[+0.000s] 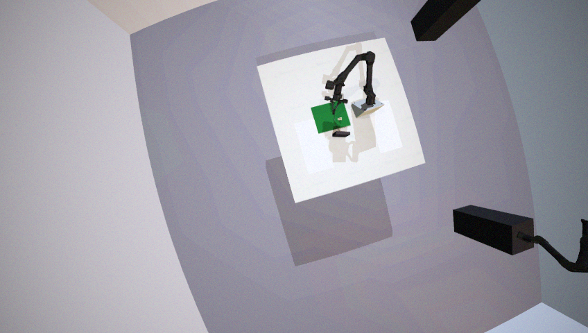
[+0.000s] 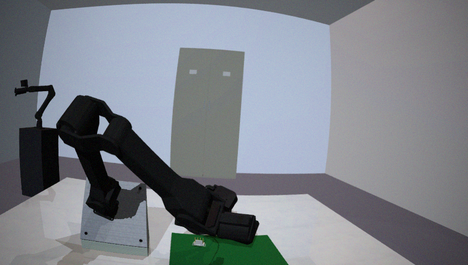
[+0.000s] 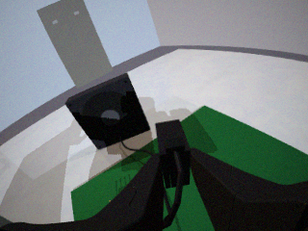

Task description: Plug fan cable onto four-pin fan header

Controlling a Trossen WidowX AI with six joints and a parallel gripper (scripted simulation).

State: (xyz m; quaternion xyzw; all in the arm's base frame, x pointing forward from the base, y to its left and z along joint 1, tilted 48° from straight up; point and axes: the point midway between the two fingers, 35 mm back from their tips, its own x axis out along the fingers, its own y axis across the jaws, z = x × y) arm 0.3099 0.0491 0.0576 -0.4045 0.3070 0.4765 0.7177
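Now: gripper tip 120 mm above the green board and 10 mm to the right of it. Also, from my gripper tip: pale four-pin header: 110 mm below, 70 mm behind, 50 mm to the left; then black fan: 180 mm to the left, 50 mm below, 40 mm behind; then dark fan plug: 10 mm to the left, 10 mm below.
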